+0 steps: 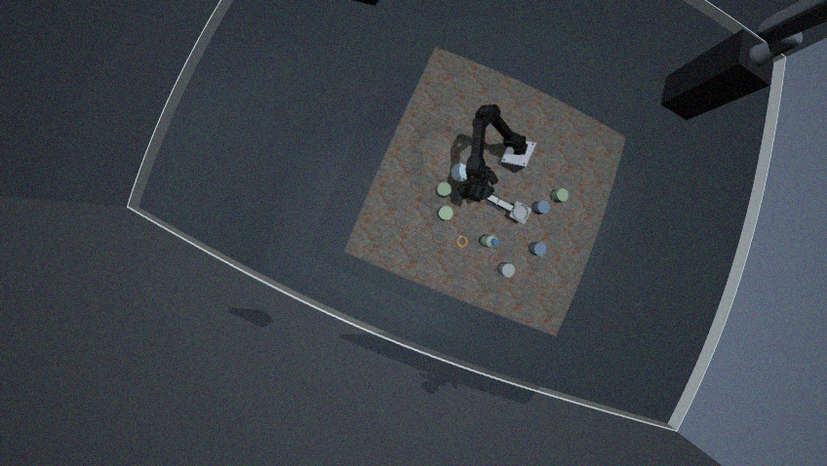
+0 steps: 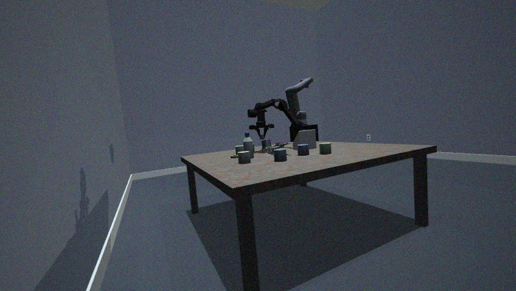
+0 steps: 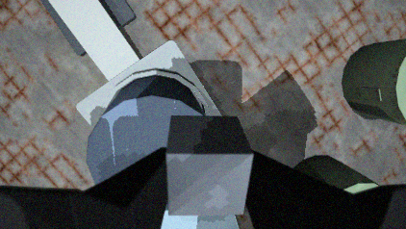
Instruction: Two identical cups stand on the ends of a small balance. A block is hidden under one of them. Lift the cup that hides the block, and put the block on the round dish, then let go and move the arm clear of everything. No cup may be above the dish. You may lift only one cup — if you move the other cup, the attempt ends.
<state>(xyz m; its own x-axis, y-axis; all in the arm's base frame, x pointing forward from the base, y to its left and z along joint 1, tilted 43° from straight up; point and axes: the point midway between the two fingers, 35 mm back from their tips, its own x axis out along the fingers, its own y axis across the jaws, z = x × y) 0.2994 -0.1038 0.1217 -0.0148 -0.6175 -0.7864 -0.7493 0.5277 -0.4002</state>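
The pale round dish lies 80 mm behind my gripper tip, 90 mm to the right of it and 110 mm below it. From my gripper tip the other things lie so: grey balance bar: 10 mm behind, 150 mm to the left, 70 mm below; then grey block: 10 mm above; then balance: 150 mm to the left, 90 mm below.
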